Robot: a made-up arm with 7 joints.
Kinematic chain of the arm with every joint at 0, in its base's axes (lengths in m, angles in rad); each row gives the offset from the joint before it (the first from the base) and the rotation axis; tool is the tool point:
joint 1: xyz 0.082 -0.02 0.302 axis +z
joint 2: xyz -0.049 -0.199 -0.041 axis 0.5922 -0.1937 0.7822
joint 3: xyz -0.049 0 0.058 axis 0.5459 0.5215 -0.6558
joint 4: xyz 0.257 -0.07 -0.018 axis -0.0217 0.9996 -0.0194
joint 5: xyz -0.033 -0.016 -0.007 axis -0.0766 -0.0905 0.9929
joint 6: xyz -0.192 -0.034 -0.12 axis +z
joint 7: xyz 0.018 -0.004 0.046 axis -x
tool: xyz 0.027 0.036 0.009
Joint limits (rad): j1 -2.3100..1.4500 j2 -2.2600..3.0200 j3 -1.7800..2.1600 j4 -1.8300..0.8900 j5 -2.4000..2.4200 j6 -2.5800..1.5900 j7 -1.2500..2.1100
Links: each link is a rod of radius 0.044 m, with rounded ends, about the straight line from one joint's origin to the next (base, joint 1, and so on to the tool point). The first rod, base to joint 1, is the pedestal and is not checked.
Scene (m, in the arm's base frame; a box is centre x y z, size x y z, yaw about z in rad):
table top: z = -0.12
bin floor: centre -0 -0.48 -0.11 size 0.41 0.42 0.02 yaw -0.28
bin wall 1: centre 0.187 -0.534 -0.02 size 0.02 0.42 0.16 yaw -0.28
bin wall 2: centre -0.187 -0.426 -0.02 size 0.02 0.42 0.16 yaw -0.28
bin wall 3: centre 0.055 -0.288 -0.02 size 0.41 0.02 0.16 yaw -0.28
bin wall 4: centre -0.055 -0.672 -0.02 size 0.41 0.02 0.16 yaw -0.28
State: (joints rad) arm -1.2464 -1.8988 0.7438 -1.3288 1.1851 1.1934 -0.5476
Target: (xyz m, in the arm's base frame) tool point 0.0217 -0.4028 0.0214
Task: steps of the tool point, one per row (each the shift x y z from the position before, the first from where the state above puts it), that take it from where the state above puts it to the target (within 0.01 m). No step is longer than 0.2 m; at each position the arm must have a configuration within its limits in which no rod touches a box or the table.
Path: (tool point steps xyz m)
1: -0.0964 -0.1522 -0.0287
2: -0.0238 -0.1744 -0.0305
3: 0.0474 -0.1625 -0.0290
4: 0.1031 -0.1238 -0.0249
5: 0.1344 -0.0692 -0.0188
6: 0.1400 -0.0117 -0.0116
7: -0.0039 -0.0082 -0.0863
8: 0.0039 0.0082 -0.0777

